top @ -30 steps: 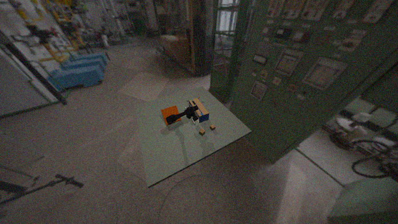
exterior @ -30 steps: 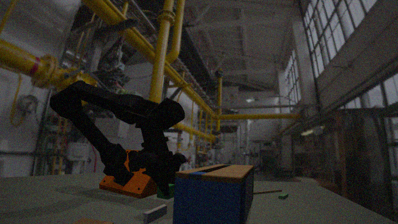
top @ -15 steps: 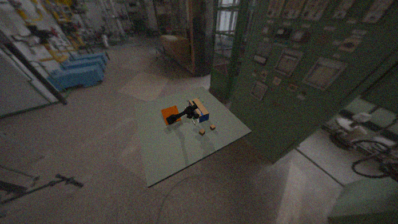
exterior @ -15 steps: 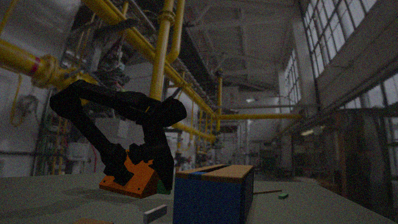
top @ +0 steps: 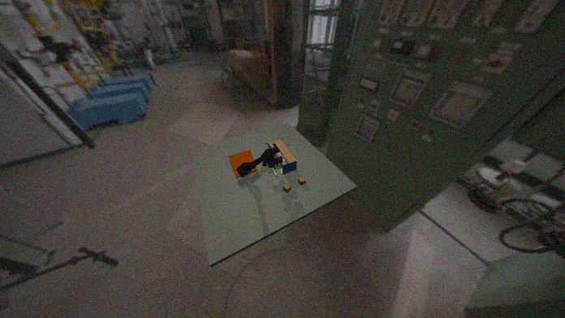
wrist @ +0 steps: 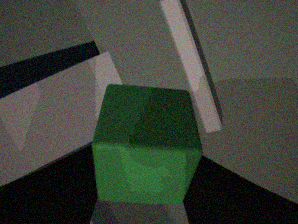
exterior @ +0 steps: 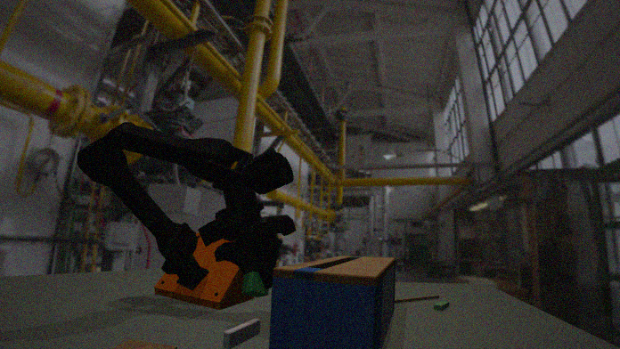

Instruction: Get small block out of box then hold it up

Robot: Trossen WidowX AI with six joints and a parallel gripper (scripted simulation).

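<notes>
Now: gripper tip 1 cm past the green block, 1 cm to the left of it and 1 cm below it. Round my gripper tip: thin brown strip: 20 cm ahead, 46 cm to the left, 8 cm below; then box: 7 cm ahead, 14 cm to the left, 2 cm below.
</notes>
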